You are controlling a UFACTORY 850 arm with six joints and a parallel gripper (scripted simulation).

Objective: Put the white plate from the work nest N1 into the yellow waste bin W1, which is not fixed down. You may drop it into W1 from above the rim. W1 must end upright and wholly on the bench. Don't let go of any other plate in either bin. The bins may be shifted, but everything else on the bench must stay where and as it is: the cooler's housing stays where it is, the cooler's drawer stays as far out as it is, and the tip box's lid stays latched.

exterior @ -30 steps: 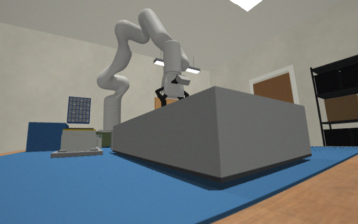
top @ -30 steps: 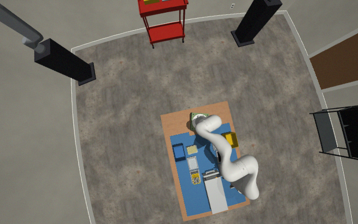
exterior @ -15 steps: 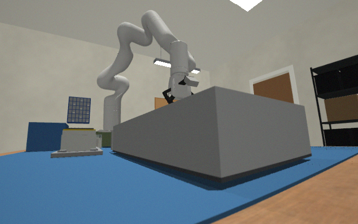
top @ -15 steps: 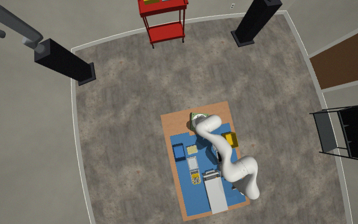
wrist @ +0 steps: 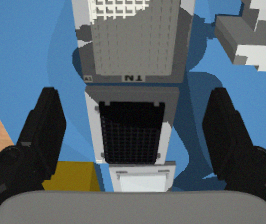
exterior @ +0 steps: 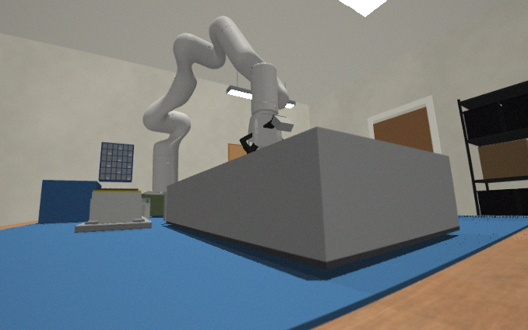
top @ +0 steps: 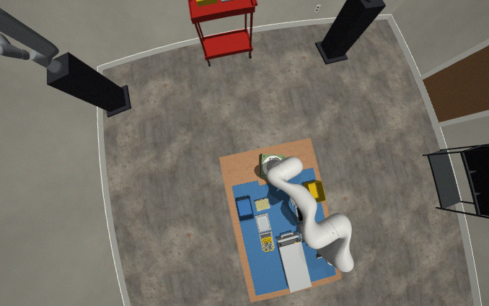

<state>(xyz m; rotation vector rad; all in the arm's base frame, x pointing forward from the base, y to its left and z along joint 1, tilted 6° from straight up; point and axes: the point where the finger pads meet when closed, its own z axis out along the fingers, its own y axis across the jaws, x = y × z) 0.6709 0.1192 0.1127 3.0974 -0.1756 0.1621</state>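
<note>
My gripper is now 130 mm above the white plate. The rest, counted from my hand: blue bin (470 mm to the right, 410 mm behind, 110 mm below); then yellow waste bin W1 (340 mm behind, 180 mm to the left, 110 mm below); then black plate (180 mm behind, 130 mm below, 20 mm to the left).
</note>
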